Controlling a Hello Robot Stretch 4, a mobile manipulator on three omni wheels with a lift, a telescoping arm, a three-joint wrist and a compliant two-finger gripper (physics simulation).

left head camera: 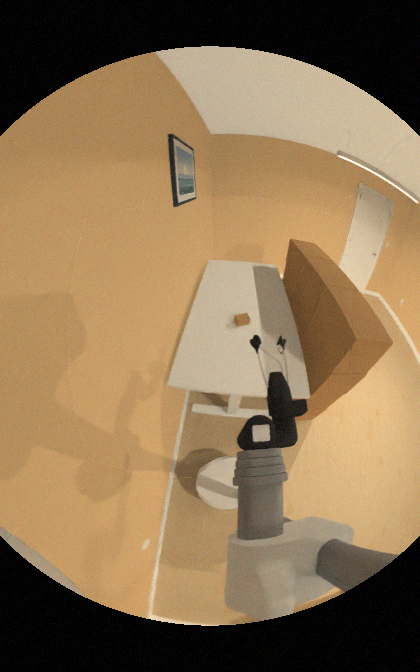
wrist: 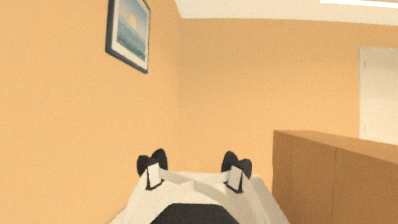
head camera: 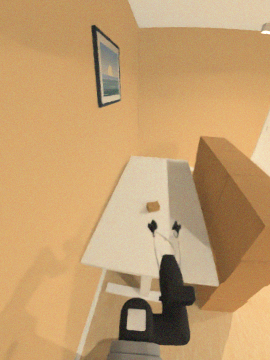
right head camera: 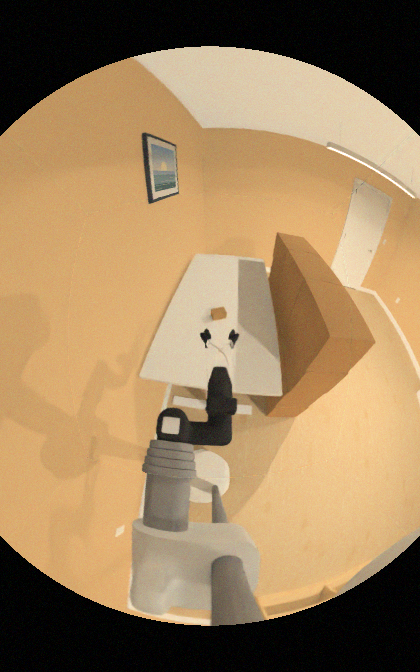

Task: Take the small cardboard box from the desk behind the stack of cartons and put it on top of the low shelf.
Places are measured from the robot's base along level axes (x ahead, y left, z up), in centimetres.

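Pixels of known places: gripper, fingertip midpoint: (wrist: 194,163) (head camera: 163,221).
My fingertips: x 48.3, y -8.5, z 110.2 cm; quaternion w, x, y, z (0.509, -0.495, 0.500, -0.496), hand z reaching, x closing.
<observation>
Behind a point stands the place of what it marks.
The small cardboard box (head camera: 153,206) @[x 96.1, y -9.0, z 74.1 cm] (left head camera: 242,319) (right head camera: 218,313) sits on the white desk (head camera: 120,235) @[x 71.7, y 13.1, z 69.2 cm] (left head camera: 200,360) (right head camera: 170,350), left of the shadowed strip. My gripper (head camera: 164,227) @[x 48.3, y -8.5, z 110.2 cm] (left head camera: 268,342) (right head camera: 219,337) (wrist: 194,163) @[x 48.3, y -8.5, z 110.2 cm] is open and empty. It hangs above the desk, and in the head views its fingertips appear nearer to me than the box and a little to the right of it. The box does not show in the wrist view. The stack of cartons (head camera: 240,200) @[x 73.7, y -55.3, z 100.6 cm] (left head camera: 345,320) (right head camera: 325,320) (wrist: 320,165) @[x 107.1, y -58.3, z 96.1 cm] stands along the desk's right side. The low shelf (right head camera: 295,602) shows in part at the bottom of the right head view.
A wall with a framed picture (head camera: 107,67) @[x 133.7, y 27.1, z 166.4 cm] (left head camera: 184,170) (right head camera: 163,167) (wrist: 130,32) @[x 137.1, y 26.7, z 157.5 cm] runs along the desk's left side. My round white base (left head camera: 217,482) (right head camera: 212,475) is on the floor in front of the desk. A white door (left head camera: 367,235) (right head camera: 362,232) (wrist: 380,95) @[x 284.2, y -248.7, z 144.3 cm] is at the far right.
</observation>
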